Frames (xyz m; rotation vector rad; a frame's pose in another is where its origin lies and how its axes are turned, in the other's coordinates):
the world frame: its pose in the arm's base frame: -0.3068 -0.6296 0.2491 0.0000 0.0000 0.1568
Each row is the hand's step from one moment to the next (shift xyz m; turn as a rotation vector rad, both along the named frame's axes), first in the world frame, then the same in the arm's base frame.
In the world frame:
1: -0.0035 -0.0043 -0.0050 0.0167 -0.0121 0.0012
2: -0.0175 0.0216 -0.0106 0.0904 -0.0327 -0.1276
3: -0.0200 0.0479 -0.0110 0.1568 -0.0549 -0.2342
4: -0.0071 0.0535 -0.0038 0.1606 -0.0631 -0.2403
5: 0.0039 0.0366 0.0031 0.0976 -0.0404 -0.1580
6: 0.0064 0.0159 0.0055 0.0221 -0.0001 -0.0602
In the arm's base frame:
1: -0.0028 -0.0048 -0.0050 0.0184 -0.0093 0.0012
2: -0.0207 0.0186 -0.0106 0.0944 -0.0182 -0.1276
3: -0.0272 0.0442 -0.0110 0.1634 -0.0297 -0.2342
4: -0.0154 0.0517 -0.0038 0.1685 -0.0372 -0.2403
5: -0.0019 0.0368 0.0031 0.1027 -0.0247 -0.1580
6: 0.0038 0.0167 0.0055 0.0218 0.0034 -0.0602

